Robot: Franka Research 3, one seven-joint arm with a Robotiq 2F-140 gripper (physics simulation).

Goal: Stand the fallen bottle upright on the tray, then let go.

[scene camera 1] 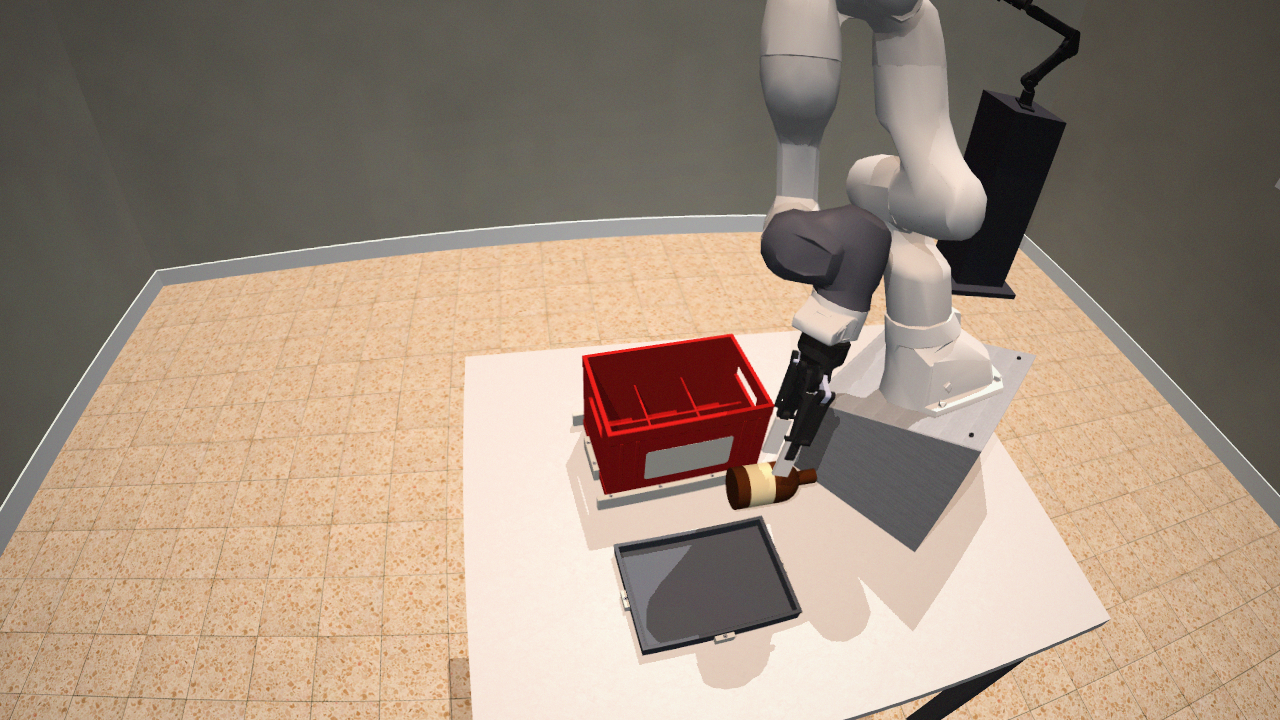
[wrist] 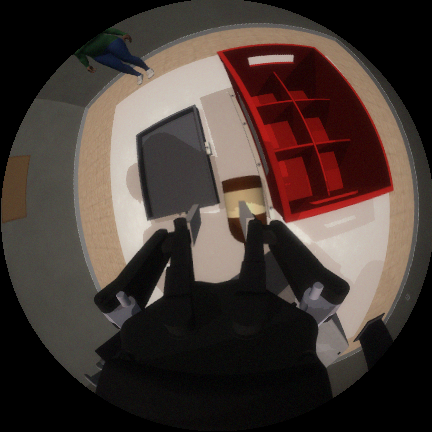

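Observation:
A brown bottle (scene camera 1: 759, 484) (wrist: 237, 199) with a cream label lies on its side on the table, in front of the red crate. Its neck points right in the scene view and is hidden behind the right finger in the wrist view. The dark grey tray (scene camera 1: 716, 586) (wrist: 175, 172) lies flat, nearer the front edge, with nothing standing on it. My gripper (scene camera 1: 779, 451) (wrist: 218, 211) is partly open and empty, at the neck side of the bottle. In the wrist view the right fingertip overlaps the bottle, and the left one shows beside the tray's corner.
The tall red crate (scene camera 1: 684, 447) (wrist: 265, 160) with dividers stands close behind and left of the bottle. The grey robot base block (scene camera 1: 904, 465) is close to the right of the neck. A person (wrist: 117, 52) stands beyond the table in the wrist view.

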